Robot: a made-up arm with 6 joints. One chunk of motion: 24 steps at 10 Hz.
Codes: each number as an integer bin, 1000 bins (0 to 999) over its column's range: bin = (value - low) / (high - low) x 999, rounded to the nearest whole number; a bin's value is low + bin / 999 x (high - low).
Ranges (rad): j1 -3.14..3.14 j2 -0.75..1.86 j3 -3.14..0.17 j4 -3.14..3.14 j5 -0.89..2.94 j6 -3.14..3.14
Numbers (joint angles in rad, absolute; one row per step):
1: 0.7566 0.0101 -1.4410 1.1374 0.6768 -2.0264
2: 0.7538 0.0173 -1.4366 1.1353 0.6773 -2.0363
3: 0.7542 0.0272 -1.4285 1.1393 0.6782 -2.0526
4: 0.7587 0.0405 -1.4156 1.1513 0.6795 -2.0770
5: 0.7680 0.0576 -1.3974 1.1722 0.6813 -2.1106
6: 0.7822 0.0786 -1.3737 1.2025 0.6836 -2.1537
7: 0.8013 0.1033 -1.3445 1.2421 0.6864 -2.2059
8: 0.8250 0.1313 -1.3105 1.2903 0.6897 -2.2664
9: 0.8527 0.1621 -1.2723 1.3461 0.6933 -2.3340
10: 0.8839 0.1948 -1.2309 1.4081 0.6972 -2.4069
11: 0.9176 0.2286 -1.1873 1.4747 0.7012 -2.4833
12: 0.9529 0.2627 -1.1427 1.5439 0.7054 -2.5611
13: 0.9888 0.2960 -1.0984 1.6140 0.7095 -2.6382
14: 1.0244 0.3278 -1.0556 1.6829 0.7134 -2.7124
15: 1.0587 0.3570 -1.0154 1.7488 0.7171 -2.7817
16: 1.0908 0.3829 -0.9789 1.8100 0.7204 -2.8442
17: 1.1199 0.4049 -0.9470 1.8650 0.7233 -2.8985
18: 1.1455 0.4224 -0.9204 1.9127 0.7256 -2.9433
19: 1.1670 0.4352 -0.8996 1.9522 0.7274 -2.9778
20: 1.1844 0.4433 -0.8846 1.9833 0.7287 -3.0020
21: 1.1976 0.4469 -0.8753 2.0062 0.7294 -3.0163
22: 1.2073 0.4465 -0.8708 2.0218 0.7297 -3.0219
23: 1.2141 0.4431 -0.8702 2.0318 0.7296 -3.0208
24: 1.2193 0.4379 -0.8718 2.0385 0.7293 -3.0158
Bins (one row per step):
1: 620 291 513 680 409 177
2: 619 294 514 680 409 176
3: 619 297 517 681 409 173
4: 620 303 520 683 409 169
5: 622 309 526 686 410 164
6: 624 317 533 691 410 157
7: 627 327 542 697 411 149
8: 631 337 552 705 412 139
9: 635 349 564 714 413 128
10: 640 362 576 723 414 117
11: 645 375 589 734 415 104
12: 651 388 603 745 416 92
13: 657 400 616 756 417 80
14: 662 413 629 767 418 68
15: 668 424 641 778 419 57
16: 673 434 652 787 420 47
17: 678 442 662 796 421 38
18: 682 449 670 804 421 31
19: 685 454 676 810 422 26
20: 688 457 681 815 422 22
21: 690 458 684 819 422 20
22: 692 458 685 821 422 19
23: 693 457 685 823 422 19
24: 693 455 685 824 422 20

